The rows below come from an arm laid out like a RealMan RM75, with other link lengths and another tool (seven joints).
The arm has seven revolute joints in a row. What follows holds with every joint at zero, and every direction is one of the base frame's. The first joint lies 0.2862 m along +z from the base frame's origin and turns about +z. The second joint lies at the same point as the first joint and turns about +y. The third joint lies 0.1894 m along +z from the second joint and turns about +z. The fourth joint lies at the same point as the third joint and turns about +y. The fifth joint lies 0.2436 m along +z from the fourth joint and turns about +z. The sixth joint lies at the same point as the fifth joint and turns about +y. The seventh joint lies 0.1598 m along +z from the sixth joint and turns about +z. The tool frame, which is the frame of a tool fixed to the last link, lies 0.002 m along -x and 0.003 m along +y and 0.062 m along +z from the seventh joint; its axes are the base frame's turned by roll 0, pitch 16.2 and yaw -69.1 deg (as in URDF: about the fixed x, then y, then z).
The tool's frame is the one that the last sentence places.
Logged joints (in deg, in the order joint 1, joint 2, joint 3, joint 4, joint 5, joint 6, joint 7), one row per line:
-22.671, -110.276, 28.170, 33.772, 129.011, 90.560, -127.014
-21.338, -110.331, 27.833, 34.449, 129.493, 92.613, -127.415
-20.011, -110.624, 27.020, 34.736, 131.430, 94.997, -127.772
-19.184, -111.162, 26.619, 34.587, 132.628, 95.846, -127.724
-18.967, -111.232, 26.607, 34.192, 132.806, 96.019, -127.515
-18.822, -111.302, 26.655, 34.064, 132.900, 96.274, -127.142
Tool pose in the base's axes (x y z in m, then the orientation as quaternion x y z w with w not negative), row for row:
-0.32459, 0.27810, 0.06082, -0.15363, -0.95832, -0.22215, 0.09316
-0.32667, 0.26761, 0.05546, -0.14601, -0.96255, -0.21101, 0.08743
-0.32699, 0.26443, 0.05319, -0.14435, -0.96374, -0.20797, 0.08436
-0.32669, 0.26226, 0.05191, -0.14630, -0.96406, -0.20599, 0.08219
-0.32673, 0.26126, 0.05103, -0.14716, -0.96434, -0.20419, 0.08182
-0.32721, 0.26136, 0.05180, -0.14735, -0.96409, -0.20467, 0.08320
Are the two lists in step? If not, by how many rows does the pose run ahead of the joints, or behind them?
The pose runs 2 rows ahead of the joints: the pose in row i belongs to the joints in row i + 2.
